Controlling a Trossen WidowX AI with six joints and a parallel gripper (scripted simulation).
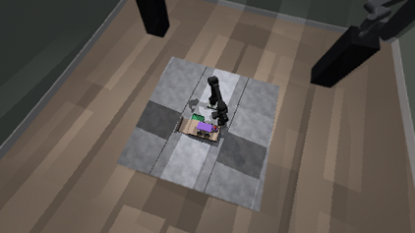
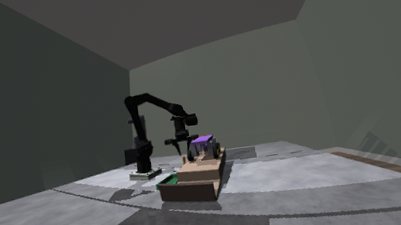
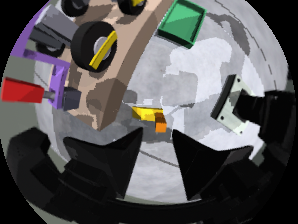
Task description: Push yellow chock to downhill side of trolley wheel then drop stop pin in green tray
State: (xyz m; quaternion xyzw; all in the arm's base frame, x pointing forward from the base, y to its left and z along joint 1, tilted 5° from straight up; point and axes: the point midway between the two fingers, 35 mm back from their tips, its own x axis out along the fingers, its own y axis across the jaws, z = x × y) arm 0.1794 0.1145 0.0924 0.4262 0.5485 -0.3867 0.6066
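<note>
The yellow chock lies 50 mm below my gripper tip and 20 mm ahead of it. Also, from my gripper tip: wooden ramp 140 mm ahead, 110 mm to the right, 30 mm below; red-headed stop pin 130 mm ahead, 50 mm above, 10 mm to the right; purple trolley 140 mm ahead, 100 mm to the right, 40 mm above.
</note>
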